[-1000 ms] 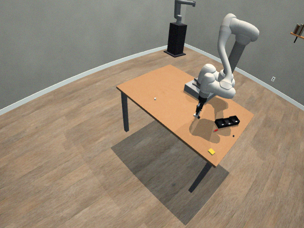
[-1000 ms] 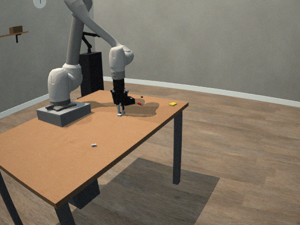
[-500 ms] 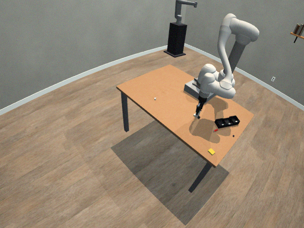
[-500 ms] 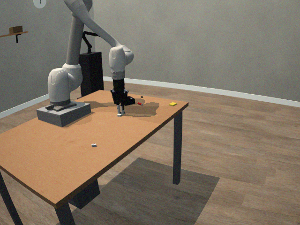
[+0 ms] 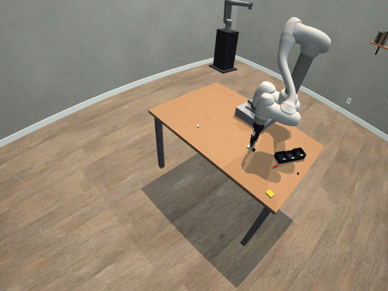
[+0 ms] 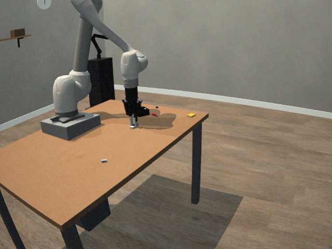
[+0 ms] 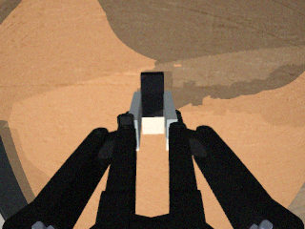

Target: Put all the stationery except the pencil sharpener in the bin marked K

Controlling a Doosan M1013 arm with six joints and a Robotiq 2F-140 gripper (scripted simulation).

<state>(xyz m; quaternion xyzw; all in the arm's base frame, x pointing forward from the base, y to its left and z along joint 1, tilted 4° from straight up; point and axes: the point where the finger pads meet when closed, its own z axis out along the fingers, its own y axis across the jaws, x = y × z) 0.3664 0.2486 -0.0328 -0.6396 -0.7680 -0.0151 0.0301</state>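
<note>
Now: the black three-compartment bin 190 mm behind my hand, 240 mm to the left of it and 20 mm below it. Round my hand: black-and-white eraser 10 mm to the right, 30 mm below; small red cylinder 10 mm behind, 230 mm to the left, 30 mm below; small black round thing 110 mm behind, 380 mm to the left, 30 mm below.
</note>
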